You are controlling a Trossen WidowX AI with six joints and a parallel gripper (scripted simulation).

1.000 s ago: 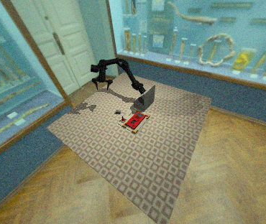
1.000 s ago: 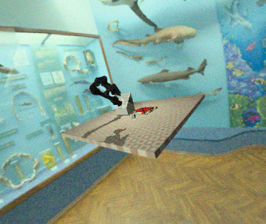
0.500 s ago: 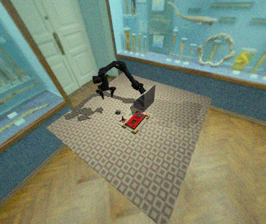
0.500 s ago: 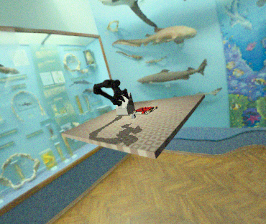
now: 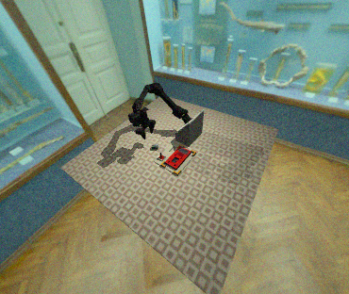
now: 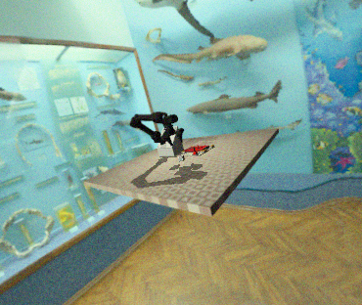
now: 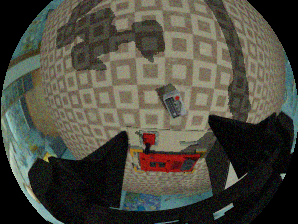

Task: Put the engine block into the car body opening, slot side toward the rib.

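My gripper tip is 120 mm above the engine block, 30 mm to the right of it and 10 mm past it.
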